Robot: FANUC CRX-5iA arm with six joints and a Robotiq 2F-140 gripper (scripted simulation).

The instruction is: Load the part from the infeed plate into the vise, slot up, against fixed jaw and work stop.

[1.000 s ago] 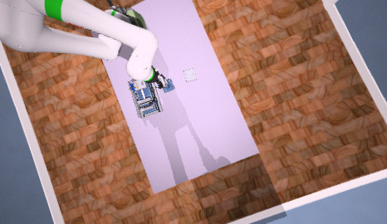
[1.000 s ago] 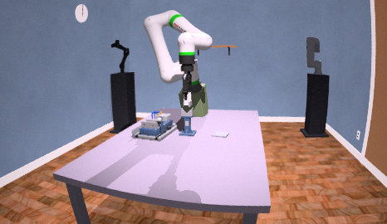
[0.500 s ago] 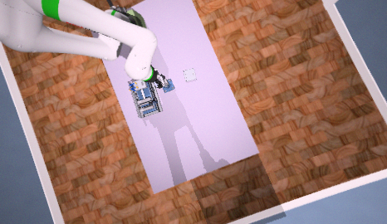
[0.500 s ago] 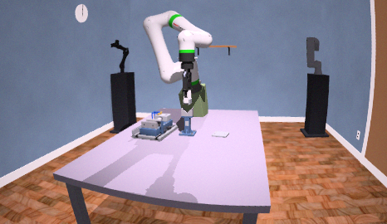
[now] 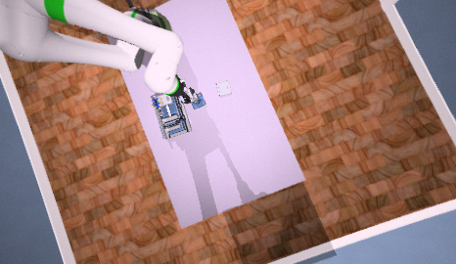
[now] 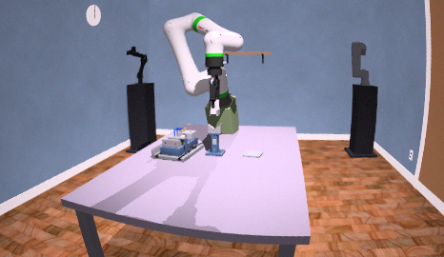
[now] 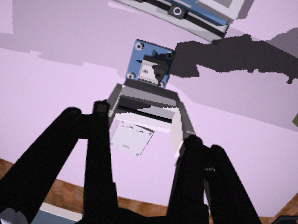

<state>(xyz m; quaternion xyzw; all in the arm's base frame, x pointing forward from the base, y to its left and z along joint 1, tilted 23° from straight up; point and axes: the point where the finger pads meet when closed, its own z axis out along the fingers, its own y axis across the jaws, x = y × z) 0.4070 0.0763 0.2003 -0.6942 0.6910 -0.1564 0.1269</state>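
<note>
Right now the air cylinder rod is 190 mm to the right of my hand and 170 mm below it. Also, from my hand: part: 20 mm below.
</note>
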